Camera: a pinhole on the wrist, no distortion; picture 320 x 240 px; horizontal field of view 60.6 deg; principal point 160.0 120.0 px. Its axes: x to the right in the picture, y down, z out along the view. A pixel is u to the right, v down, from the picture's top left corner.
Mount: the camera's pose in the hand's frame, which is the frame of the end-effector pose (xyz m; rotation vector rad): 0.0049 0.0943 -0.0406 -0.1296 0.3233 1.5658
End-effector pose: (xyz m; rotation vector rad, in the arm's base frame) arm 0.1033 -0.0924 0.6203 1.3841 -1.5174 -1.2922
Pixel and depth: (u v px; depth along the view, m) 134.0 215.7 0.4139
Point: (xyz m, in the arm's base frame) -0.2893 0.0617 0.7010
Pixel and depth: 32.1 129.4 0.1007
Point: 0.0140 -0.0977 0.6753
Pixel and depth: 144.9 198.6 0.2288
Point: -0.1096 -0.0312 0.7174
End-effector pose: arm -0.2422 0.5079 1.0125 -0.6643 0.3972 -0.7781
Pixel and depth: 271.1 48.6 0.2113
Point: 0.0047 0.6220 0.9394
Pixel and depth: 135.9 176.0 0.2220
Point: -0.0786 0.6634 1.0519
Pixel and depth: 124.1 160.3 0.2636
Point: -0.0483 0.6703 1.0840
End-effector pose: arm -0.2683 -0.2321 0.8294 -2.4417 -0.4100 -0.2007
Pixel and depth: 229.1 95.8 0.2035
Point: -0.1512 -0.2853 0.6182
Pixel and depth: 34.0 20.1 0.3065
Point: -0.0945 -0.0548 0.6252
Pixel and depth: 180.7 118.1 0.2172
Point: -0.1732 -0.2512 0.6124
